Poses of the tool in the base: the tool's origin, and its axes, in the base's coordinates. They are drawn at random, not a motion.
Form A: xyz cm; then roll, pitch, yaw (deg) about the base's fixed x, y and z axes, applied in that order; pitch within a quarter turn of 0, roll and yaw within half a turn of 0.
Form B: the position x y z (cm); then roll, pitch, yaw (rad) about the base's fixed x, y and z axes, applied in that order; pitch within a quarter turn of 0, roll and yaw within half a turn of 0. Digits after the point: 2 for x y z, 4 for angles.
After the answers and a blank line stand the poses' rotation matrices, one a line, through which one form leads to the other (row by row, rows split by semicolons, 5 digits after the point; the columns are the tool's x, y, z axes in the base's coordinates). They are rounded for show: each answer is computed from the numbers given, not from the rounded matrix.
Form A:
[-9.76, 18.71, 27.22, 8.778, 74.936, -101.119]
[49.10, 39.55, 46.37, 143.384, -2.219, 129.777]
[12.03, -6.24, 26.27, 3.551, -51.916, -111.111]
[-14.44, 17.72, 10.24, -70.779, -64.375, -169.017]
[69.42, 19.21, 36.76, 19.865, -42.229, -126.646]
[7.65, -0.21, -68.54, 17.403, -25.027, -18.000]
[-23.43, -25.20, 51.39, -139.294, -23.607, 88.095]
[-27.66, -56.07, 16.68, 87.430, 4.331, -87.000]
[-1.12, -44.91, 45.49, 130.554, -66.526, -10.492]
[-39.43, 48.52, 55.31, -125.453, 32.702, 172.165]
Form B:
[-9.76, 18.71, 27.22, 0.1532, 1.3079, -1.7649]
[49.10, 39.55, 46.37, 2.5025, -0.0387, 2.2650]
[12.03, -6.24, 26.27, 0.0620, -0.9061, -1.9393]
[-14.44, 17.72, 10.24, -1.2353, -1.1236, -2.9499]
[69.42, 19.21, 36.76, 0.3467, -0.7370, -2.2104]
[7.65, -0.21, -68.54, 0.3037, -0.4368, -0.3142]
[-23.43, -25.20, 51.39, -2.4311, -0.4120, 1.5375]
[-27.66, -56.07, 16.68, 1.5259, 0.0756, -1.5184]
[-1.12, -44.91, 45.49, 2.2786, -1.1611, -0.1831]
[-39.43, 48.52, 55.31, -2.1896, 0.5708, 3.0048]

-0.05012 0.94132 -0.33378; -0.25502 -0.33518 -0.90698; -0.96564 0.03966 0.25685
-0.63932 0.63165 0.43851; 0.76796 0.49579 0.40549; 0.03872 0.59600 -0.80205
-0.22216 0.94865 0.22517; -0.57542 -0.31401 0.75518; 0.78711 0.03820 0.61563
-0.42456 -0.77307 0.47129; -0.08239 -0.48539 -0.87041; 0.90164 -0.40837 0.14238
-0.44196 0.89091 0.10464; -0.59410 -0.37811 0.70998; 0.67210 0.25161 0.69640
0.86176 0.17454 -0.47635; -0.28000 0.94662 -0.15971; 0.42305 0.27101 0.86463
0.03046 0.76633 -0.64173; 0.91581 0.23583 0.32509; 0.40046 -0.59760 -0.69463
0.05219 0.04873 -0.99745; -0.99578 -0.07299 -0.05566; -0.07552 0.99614 0.04471
0.39167 -0.80366 0.44803; -0.07254 -0.51239 -0.85569; 0.91724 0.30265 -0.25898
-0.83364 0.51506 0.19940; 0.11471 0.51463 -0.84971; -0.54027 -0.68547 -0.48809

